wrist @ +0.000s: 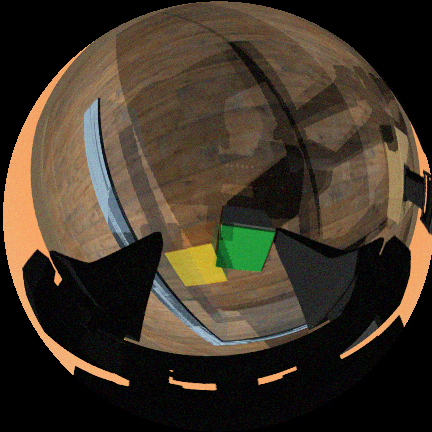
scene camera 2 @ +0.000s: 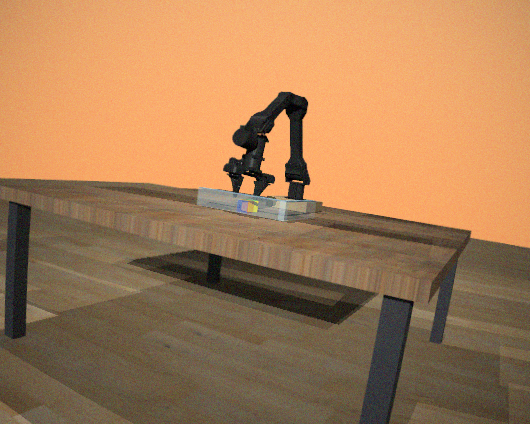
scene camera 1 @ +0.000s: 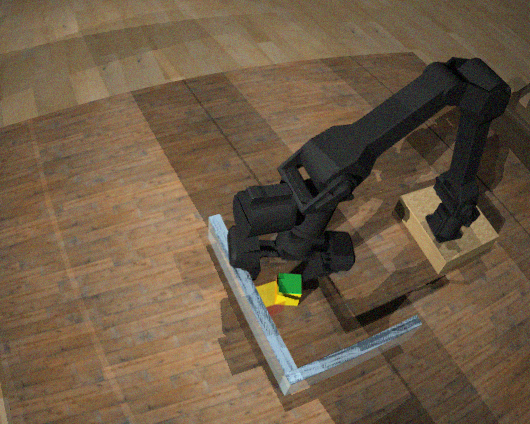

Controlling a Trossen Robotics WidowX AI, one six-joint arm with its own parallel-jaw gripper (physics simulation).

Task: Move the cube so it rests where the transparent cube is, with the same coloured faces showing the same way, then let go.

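Seen in the pictures: gripper, fingertip midpoint: (wrist: 218, 236) (scene camera 1: 278, 278); arm's base, origin of the base link: (scene camera 2: 295, 199) (scene camera 1: 443, 227).
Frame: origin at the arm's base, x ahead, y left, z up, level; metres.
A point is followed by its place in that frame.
The solid cube (scene camera 1: 290, 284) @(x 0.336, y 0.051, z -0.002 m) (scene camera 2: 253, 206) (wrist: 245, 248) @(x 0.334, y 0.047, z -0.002 m) rests on the table, green face up, with a yellow side showing in scene camera 1 and a shaded greyish side in the wrist view. The transparent cube (scene camera 1: 266, 294) @(x 0.378, y 0.061, z -0.001 m) (scene camera 2: 242, 206) (wrist: 197, 265) @(x 0.372, y 0.059, z -0.002 m) is right beside it, turned differently, with yellow up and a reddish side. My gripper (scene camera 1: 281, 280) @(x 0.352, y 0.036, z -0.004 m) (scene camera 2: 246, 193) @(x 0.352, y 0.036, z -0.004 m) (wrist: 218, 236) @(x 0.352, y 0.036, z -0.004 m) is open and points down over both cubes. In the wrist view one fingertip appears close to the solid cube's right edge; the other is left of the transparent cube. The exact fingertip height is unclear.
A pale blue, partly see-through L-shaped wall (scene camera 1: 360, 347) @(x 0.270, y 0.195, z 0.018 m) (scene camera 2: 215, 197) @(x 0.429, y -0.021, z -0.006 m) (wrist: 97, 165) @(x 0.418, y -0.033, z 0.019 m) stands around the cubes. Its long side runs close to the transparent cube and the left finger. The arm's wooden base block (scene camera 1: 480, 235) @(x -0.082, y 0.037, z 0.000 m) (wrist: 397, 175) @(x 0.049, y -0.008, z -0.014 m) is at the right.
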